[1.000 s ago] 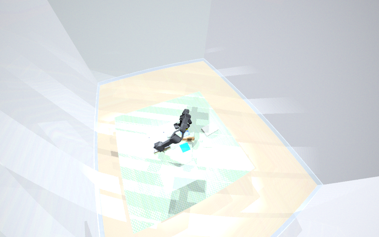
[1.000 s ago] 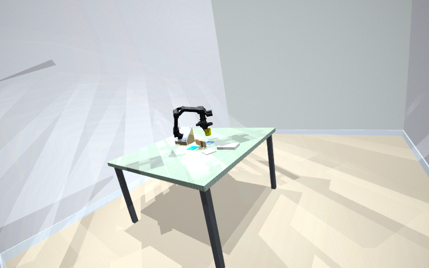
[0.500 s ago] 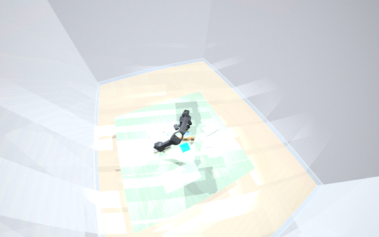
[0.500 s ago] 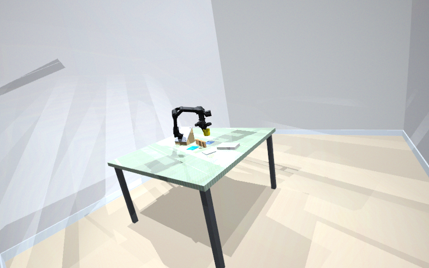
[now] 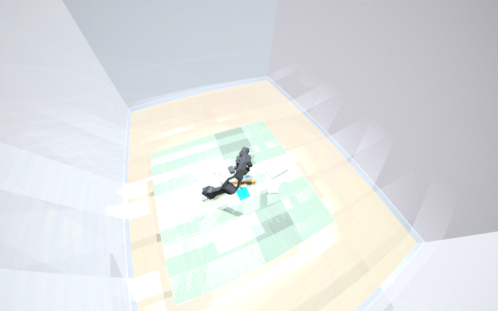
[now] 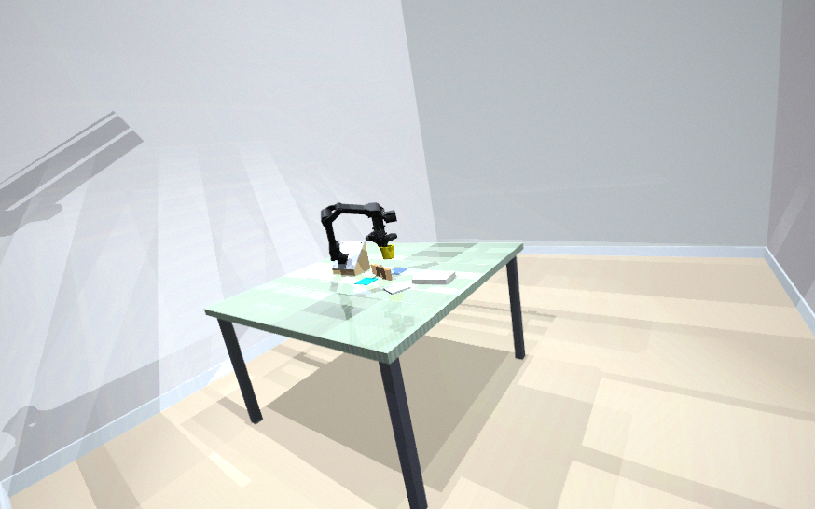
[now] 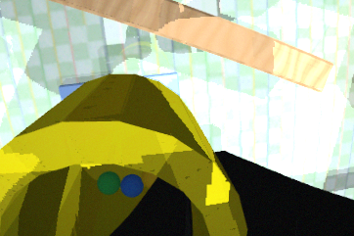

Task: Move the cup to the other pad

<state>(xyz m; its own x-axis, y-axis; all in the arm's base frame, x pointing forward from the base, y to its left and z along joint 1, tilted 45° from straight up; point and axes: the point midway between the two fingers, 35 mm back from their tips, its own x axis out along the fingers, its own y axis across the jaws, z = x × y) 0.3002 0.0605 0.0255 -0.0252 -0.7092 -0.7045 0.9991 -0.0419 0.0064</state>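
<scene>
Right now my gripper tip is 14 cm to the left of the cyan pad, 13 cm above it and 4 cm past it. Round my gripper tip: green marble 4 cm ahead, 2 cm below, 1 cm to the left; blue marble 3 cm ahead, 2 cm to the left, 2 cm below; yellow cup 2 cm ahead.
</scene>
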